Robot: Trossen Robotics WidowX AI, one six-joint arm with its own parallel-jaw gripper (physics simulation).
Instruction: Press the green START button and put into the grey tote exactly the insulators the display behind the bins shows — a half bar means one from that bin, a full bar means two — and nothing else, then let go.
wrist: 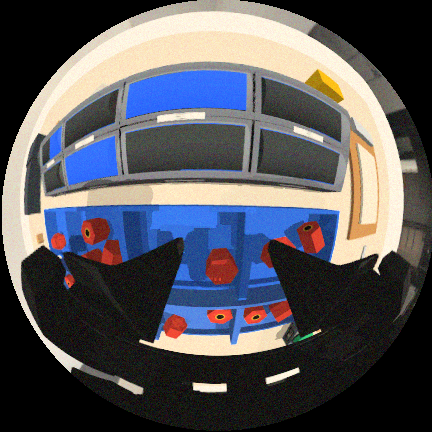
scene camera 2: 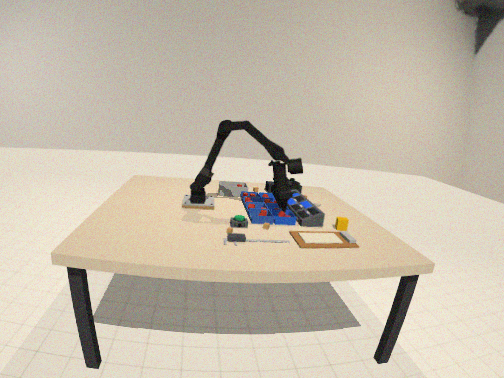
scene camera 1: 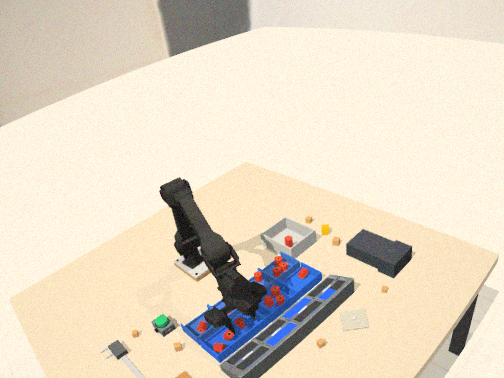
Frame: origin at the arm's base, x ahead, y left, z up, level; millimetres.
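Seen in the pictures: gripper, fingertip midpoint: point(wrist: 226, 244) point(scene camera 2: 282, 209) point(scene camera 1: 243, 326); arm's base, origin of the base link: point(scene camera 2: 197, 201) point(scene camera 1: 193, 260).
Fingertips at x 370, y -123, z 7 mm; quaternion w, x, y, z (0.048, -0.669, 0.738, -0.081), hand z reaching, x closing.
Offsets run from my fingertips to a thing's top centre. "spot": to the spot under its first point.
My gripper point(scene camera 1: 243, 325) point(scene camera 2: 284, 209) point(wrist: 226, 244) is open and empty, pointing down low over the display-side row of the blue bins point(scene camera 1: 312, 280) point(wrist: 175, 215). A red insulator {dx -25, dy +6, dz +2 mm} point(wrist: 221, 266) lies between and below the fingertips in the wrist view; several others lie in the bins. The grey tote {dx -157, dy +398, dz +24 mm} point(scene camera 1: 304, 244) holds one upright red insulator {dx -129, dy +367, dz +28 mm} point(scene camera 1: 288, 241). The green START button {dx -222, dy -140, dz +11 mm} point(scene camera 1: 161, 321) point(scene camera 2: 239, 218) is beside the bins. On the display {spot: dx +115, dy +73, dz +27 mm} point(wrist: 122, 105), the far row has a half bar {spot: dx +129, dy +195, dz +26 mm} point(wrist: 56, 142) leftmost and a full bar {dx +127, dy +27, dz +34 mm} point(wrist: 187, 95) third; the near row has a full bar {dx +91, dy +139, dz +17 mm} point(wrist: 91, 160) second.
The display stands close behind the bins. A black block {dx +161, dy +486, dz +26 mm} point(scene camera 1: 377, 250) and a yellow cube {dx -79, dy +516, dz -3 mm} point(scene camera 1: 325, 229) are near the tote. Another yellow cube {dx +216, dy -177, dz +16 mm} point(scene camera 2: 342, 223) point(wrist: 324, 85), a wooden frame {dx +73, dy -303, dz -12 mm} point(scene camera 2: 325, 246) and a long tool {spot: dx -264, dy -318, dz -12 mm} point(scene camera 2: 236, 237) lie around the bins.
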